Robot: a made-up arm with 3 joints. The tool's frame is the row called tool.
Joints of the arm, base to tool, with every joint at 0 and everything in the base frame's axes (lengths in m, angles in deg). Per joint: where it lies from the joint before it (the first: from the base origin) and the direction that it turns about. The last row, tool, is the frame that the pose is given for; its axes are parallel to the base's.
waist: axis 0 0 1 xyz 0.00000 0.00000 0.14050
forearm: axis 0 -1 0 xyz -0.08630 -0.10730 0.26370
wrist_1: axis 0 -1 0 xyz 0.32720 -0.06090 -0.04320
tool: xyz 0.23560 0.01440 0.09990
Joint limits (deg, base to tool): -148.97..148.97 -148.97..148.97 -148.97..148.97
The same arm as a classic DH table. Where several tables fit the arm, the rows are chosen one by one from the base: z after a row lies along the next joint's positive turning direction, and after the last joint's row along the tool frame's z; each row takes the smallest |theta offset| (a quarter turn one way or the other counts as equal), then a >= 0, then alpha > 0; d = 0 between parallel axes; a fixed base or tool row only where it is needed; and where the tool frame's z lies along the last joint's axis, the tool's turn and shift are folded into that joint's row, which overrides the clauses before.
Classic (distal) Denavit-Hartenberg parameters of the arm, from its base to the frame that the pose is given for. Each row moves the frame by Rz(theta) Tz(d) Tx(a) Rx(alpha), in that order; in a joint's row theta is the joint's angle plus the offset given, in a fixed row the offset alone. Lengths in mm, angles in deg.
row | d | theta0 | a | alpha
waist | 404.2 | 0.00 | -86.3 | 90.00
forearm | 0.0 | -7.52 | 330.0 | 0.00
wrist_1 | 153.8 | 7.52 | 235.6 | -90.00
tool (fixed) | 99.9 | 0.00 | 0.0 | 0.00
Joint limits (deg, base to tool): -148.97..148.97 -148.97..148.97 -148.97..148.97

